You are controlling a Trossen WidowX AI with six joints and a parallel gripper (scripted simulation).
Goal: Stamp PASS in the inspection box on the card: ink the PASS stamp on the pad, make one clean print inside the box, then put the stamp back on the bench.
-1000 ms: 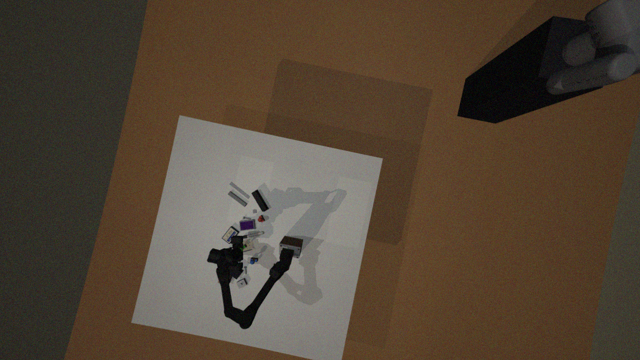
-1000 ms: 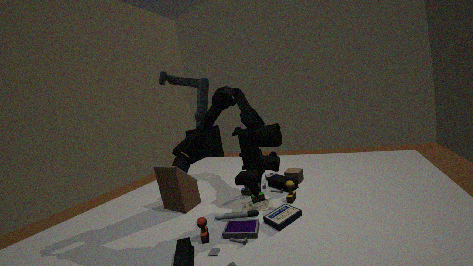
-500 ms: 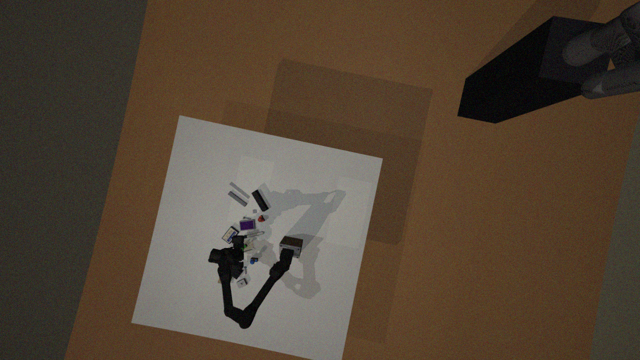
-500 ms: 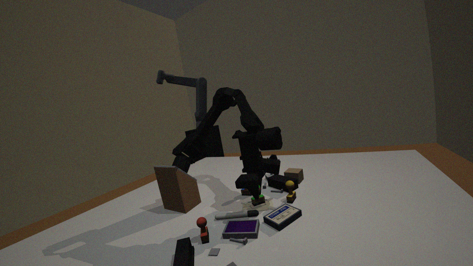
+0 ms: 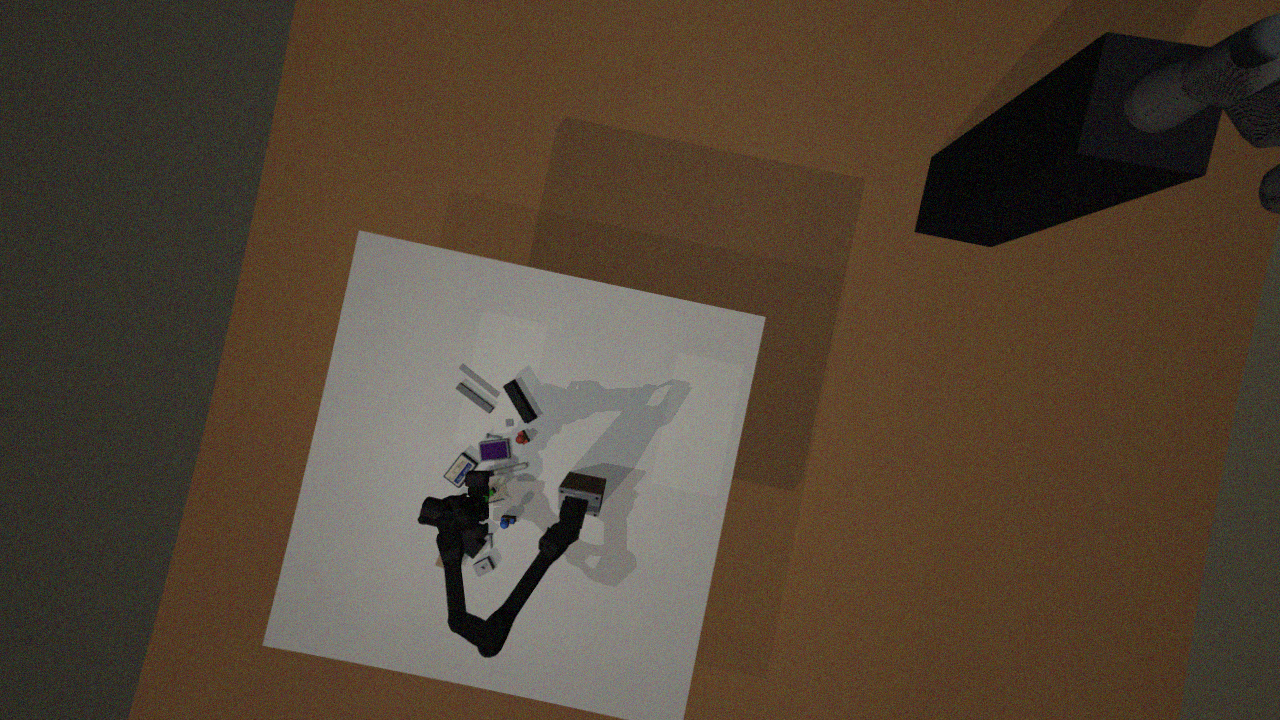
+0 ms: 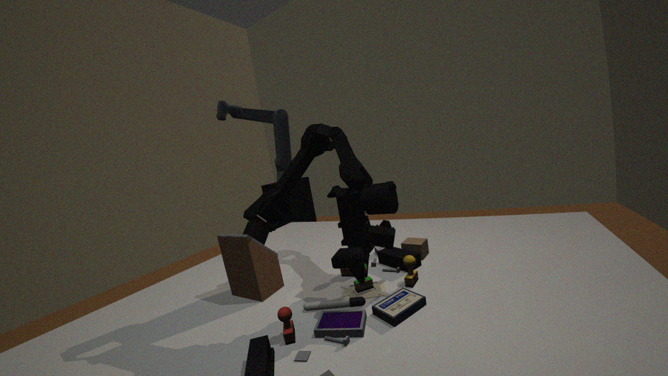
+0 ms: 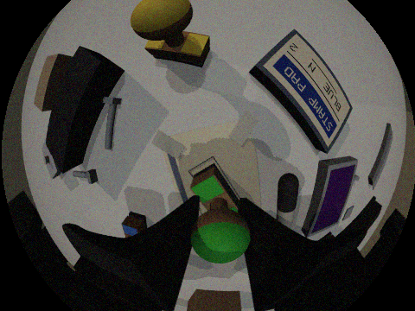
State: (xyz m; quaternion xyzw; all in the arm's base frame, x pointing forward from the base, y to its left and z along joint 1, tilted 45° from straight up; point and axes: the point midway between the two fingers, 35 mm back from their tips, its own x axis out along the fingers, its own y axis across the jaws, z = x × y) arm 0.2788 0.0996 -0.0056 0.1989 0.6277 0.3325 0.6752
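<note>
Now: the green-knobbed PASS stamp right at my gripper tip. From my gripper tip the other things lie so: blue stamp 80 mm behind, 70 mm to the left, 10 mm below; then pale card 30 mm below; then dark marker 70 mm to the right, 20 mm below, 20 mm behind.
</note>
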